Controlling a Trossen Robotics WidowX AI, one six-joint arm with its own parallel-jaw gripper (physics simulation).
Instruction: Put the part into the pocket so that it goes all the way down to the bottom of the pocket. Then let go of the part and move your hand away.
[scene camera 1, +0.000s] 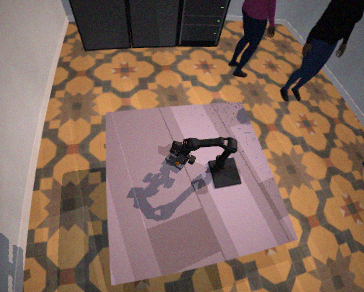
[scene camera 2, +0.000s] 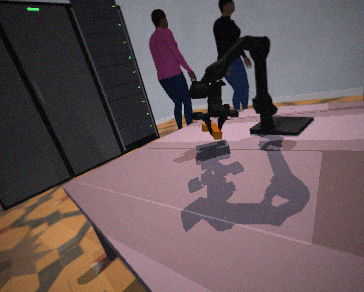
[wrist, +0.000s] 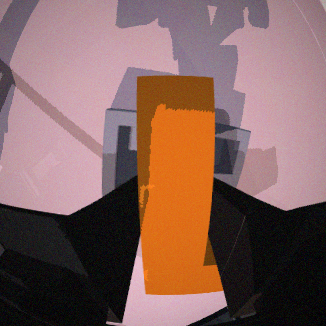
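Where they show: gripper, fingertip midpoint: (scene camera 2: 214, 134) (wrist: 171, 180); arm's base at its link origin: (scene camera 1: 218, 166) (scene camera 2: 266, 125).
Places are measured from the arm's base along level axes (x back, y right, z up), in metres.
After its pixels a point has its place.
The orange part (scene camera 1: 177, 163) {x -0.317, y 0.096, z 0.083 m} (scene camera 2: 216, 133) {x -0.327, y 0.101, z 0.082 m} (wrist: 180, 190) {x -0.290, y 0.124, z 0.091 m} is a long bar. My gripper (scene camera 2: 213, 128) {x -0.286, y 0.134, z 0.061 m} (wrist: 171, 180) {x -0.286, y 0.134, z 0.061 m} is shut on it, with one black finger against each long side. The grey block (scene camera 2: 213, 150) {x -0.328, y 0.131, z 0.006 m} (wrist: 112, 145) {x -0.269, y 0.099, z 0.012 m} with the pocket stands on the table below the part. In the scene camera 2 view, a small gap shows between the part and the block's top. In the wrist view, the part crosses over the block's middle, and dark areas of the pocket (wrist: 123, 145) {x -0.269, y 0.111, z -0.019 m} show to its left and right. The part hides the pocket's middle, and its bottom cannot be seen.
The arm's black base (scene camera 1: 225, 173) {x 0.026, y -0.070, z -0.004 m} (scene camera 2: 282, 125) {x -0.007, y -0.072, z -0.005 m} stands on the pink table (scene camera 1: 135, 250) {x -0.762, y -0.341, z -0.024 m} (scene camera 2: 150, 220) {x -0.731, y 0.128, z -0.024 m}. The arm's shadow falls across the table beside the block. Dark cabinets (scene camera 1: 155, 22) (scene camera 2: 45, 90) and two people stand beyond the table.
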